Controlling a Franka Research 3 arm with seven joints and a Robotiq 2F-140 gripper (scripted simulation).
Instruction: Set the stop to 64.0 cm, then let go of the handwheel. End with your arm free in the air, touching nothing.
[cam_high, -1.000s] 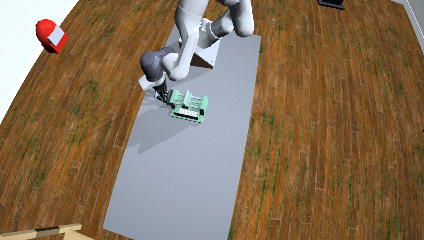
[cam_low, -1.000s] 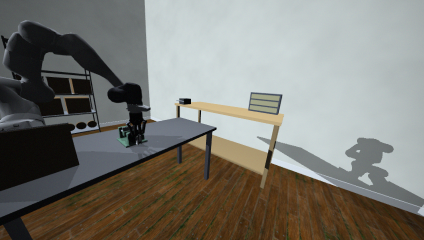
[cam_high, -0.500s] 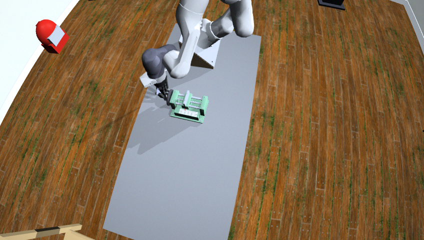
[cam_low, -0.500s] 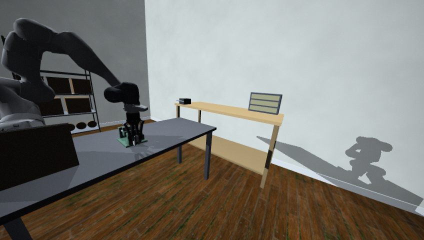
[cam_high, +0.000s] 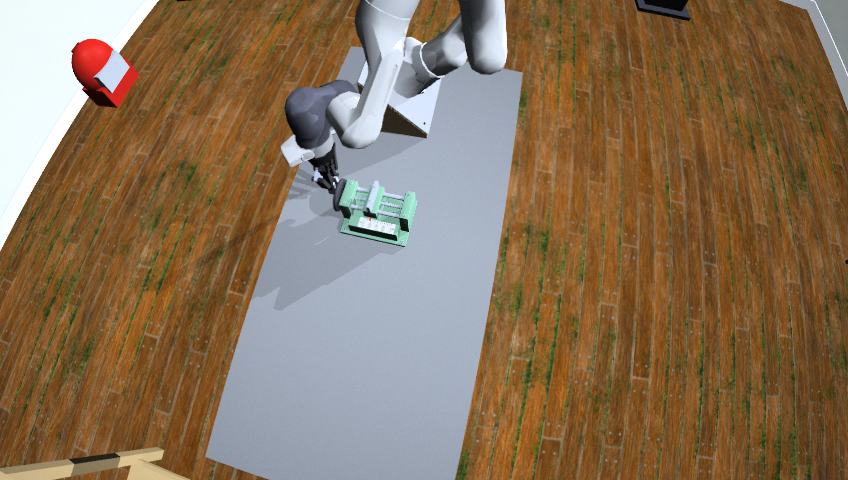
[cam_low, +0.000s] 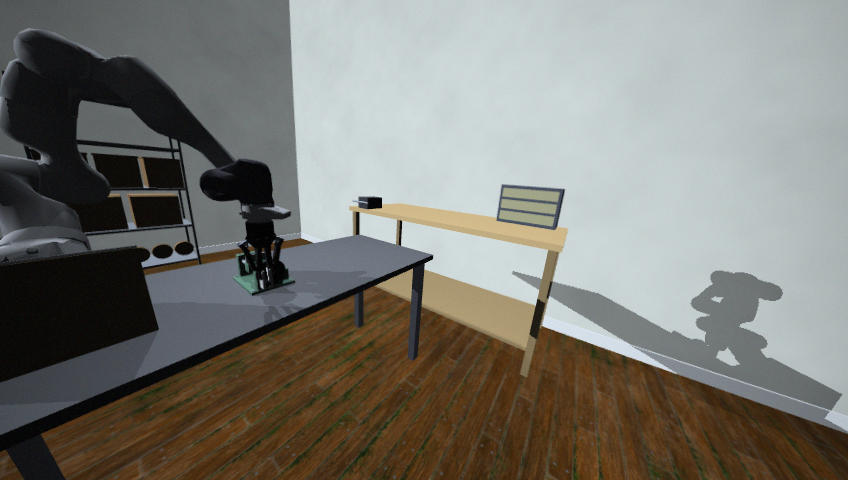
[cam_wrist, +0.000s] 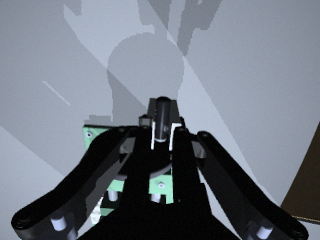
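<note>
Right now my hand is 2 cm to the right of the dark handwheel, 1 cm short of it and 1 cm above it. Round my hand: stop carriage: 13 cm to the left, 6 cm ahead, 2 cm above.
</note>
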